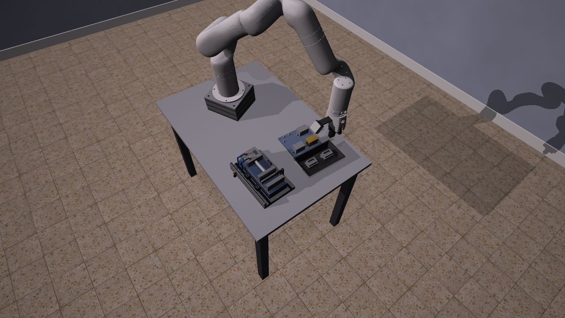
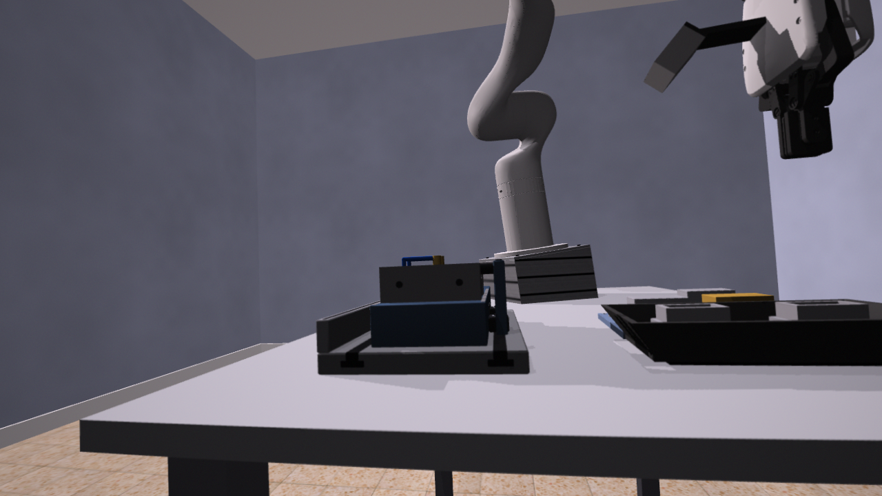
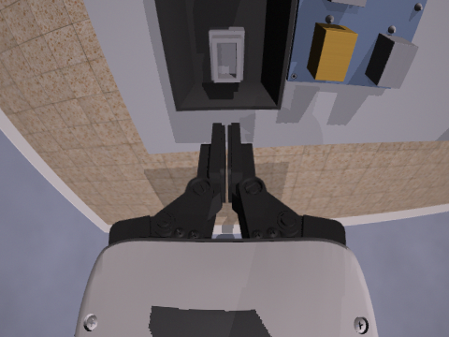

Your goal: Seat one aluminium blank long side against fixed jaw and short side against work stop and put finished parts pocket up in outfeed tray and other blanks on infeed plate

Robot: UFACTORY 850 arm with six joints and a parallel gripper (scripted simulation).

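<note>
Right now the aluminium blank is 210 mm behind my hand, 20 mm to the left of it and 170 mm below it. Also, from my hand: brass blank: 130 mm behind, 10 mm to the left, 170 mm below.
</note>
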